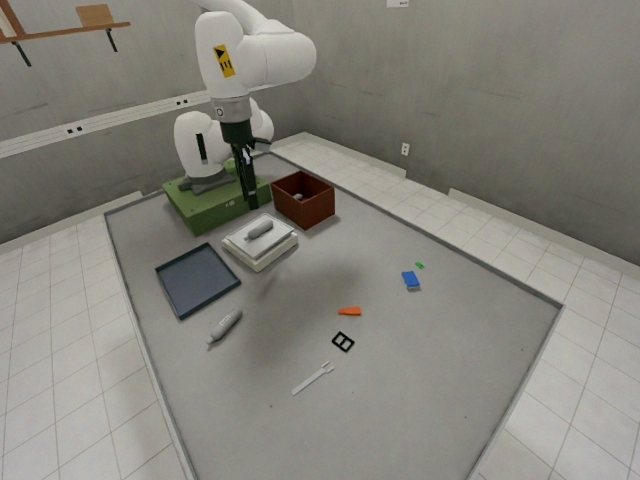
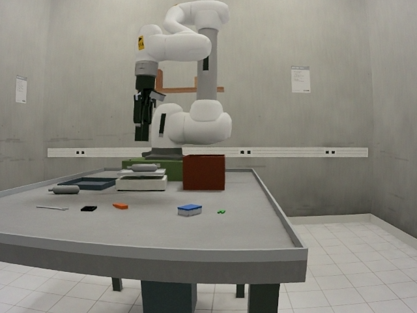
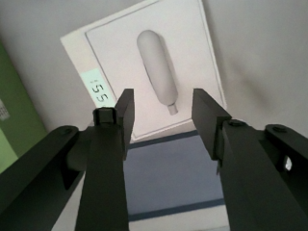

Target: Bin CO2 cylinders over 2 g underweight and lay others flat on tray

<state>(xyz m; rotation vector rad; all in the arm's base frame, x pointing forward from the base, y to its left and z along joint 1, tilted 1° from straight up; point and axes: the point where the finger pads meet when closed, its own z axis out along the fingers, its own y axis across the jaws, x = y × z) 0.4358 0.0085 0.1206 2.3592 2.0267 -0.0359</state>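
Right now my hand is 160 mm above the scale plate. From my hand the other things lie so: white scale 10 mm behind, 170 mm below; then red-brown scrap bin 80 mm behind, 230 mm to the left, 180 mm below; then dark blue tray 10 mm behind, 230 mm to the right, 200 mm below.
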